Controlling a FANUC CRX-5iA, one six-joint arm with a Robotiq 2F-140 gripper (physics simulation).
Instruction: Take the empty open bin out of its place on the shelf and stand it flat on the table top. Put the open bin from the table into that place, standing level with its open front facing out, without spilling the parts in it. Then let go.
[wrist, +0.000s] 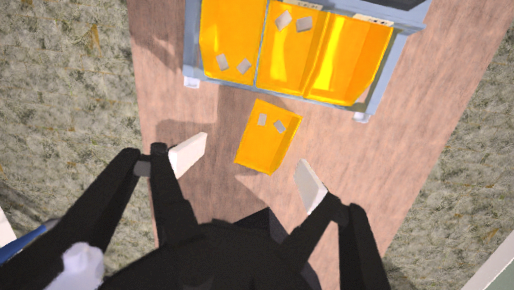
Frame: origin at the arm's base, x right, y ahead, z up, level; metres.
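Seen in the pictures: gripper, fingertip midpoint: (251, 155).
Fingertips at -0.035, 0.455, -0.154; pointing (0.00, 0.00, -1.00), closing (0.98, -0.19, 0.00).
Observation:
Pixels of each thing's middle, then the offset from my fingertips to it, as dx, dy, dz. "spot": a spot on its surface instead. Level surfaces: height alone.
- empty yellow open bin, surface spot: (350, 62) spot: +0.200, +0.165, -0.189
- blue-grey shelf, surface spot: (190, 40) spot: -0.126, +0.165, -0.113
- table, surface spot: (267, 142) spot: +0.031, -0.038, -0.195
- wooden table top, its level: dz -0.198
- dark case, surface spot: (395, 3) spot: +0.192, +0.220, -0.085
The empty yellow open bin (350, 62) sits in the right-hand place of the blue-grey shelf (190, 40), and no parts show in it. The yellow open bin from the table (267, 142) lies on the wooden table top (380, 165) in front of the shelf, at a slant in the view, with two grey parts inside near its shelf-side end. My gripper (251, 155) is open, with one pale fingertip to the left of the table bin and one to its lower right. It holds nothing; the bin shows between and beyond the fingertips. How high the fingers hang above it is unclear.
Two more yellow bins, left (230, 40) and middle (287, 55), stand beside the empty one, each with two grey parts. Part of a dark case (395, 3) shows at the top edge, above the right bin. Two pale shelf feet (191, 82) (361, 117) stand at the front corners.

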